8 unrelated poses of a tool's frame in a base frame.
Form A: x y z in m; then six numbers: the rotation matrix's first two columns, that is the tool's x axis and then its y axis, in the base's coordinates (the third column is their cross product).
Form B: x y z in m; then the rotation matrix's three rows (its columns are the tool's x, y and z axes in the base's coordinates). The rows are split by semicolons. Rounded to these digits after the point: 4 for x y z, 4 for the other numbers.
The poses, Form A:
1: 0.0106, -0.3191, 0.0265, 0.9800, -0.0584, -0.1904, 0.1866, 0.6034, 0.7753
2: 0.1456, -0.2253, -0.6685, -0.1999, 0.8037, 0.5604, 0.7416, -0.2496, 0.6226
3: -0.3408, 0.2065, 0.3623, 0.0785, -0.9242, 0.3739, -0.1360, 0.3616, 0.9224
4: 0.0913, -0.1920, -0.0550, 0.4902, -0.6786, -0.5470, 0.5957, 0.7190, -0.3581
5: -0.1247, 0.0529, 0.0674, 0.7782, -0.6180, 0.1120, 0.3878, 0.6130, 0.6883
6: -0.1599, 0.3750, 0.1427, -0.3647, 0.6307, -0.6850, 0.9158, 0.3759, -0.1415
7: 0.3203, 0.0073, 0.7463, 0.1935, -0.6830, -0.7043, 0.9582, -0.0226, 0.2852
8: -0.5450, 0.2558, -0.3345, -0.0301, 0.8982, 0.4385, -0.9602, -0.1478, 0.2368
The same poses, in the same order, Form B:
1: 0.0106, -0.3191, 0.0265; 0.9800, 0.1866, 0.0696; -0.0584, 0.6034, -0.7953; -0.1904, 0.7753, 0.6022
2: 0.1456, -0.2253, -0.6685; -0.1999, 0.7416, 0.6403; 0.8037, -0.2496, 0.5401; 0.5604, 0.6226, -0.5461
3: -0.3408, 0.2065, 0.3623; 0.0785, -0.1360, -0.9877; -0.9242, 0.3616, -0.1233; 0.3739, 0.9224, -0.0973
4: 0.0913, -0.1920, -0.0550; 0.4902, 0.5957, 0.6363; -0.6786, 0.7190, -0.1503; -0.5470, -0.3581, 0.7567
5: -0.1247, 0.0529, 0.0674; 0.7782, 0.3878, -0.4940; -0.6180, 0.6130, -0.4922; 0.1120, 0.6883, 0.7167
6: -0.1599, 0.3750, 0.1427; -0.3647, 0.9158, 0.1682; 0.6307, 0.3759, -0.6789; -0.6850, -0.1415, -0.7147
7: 0.3203, 0.0073, 0.7463; 0.1935, 0.9582, -0.2107; -0.6830, -0.0226, -0.7300; -0.7043, 0.2852, 0.6501
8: -0.5450, 0.2558, -0.3345; -0.0301, -0.9602, 0.2775; 0.8982, -0.1478, -0.4139; 0.4385, 0.2368, 0.8669
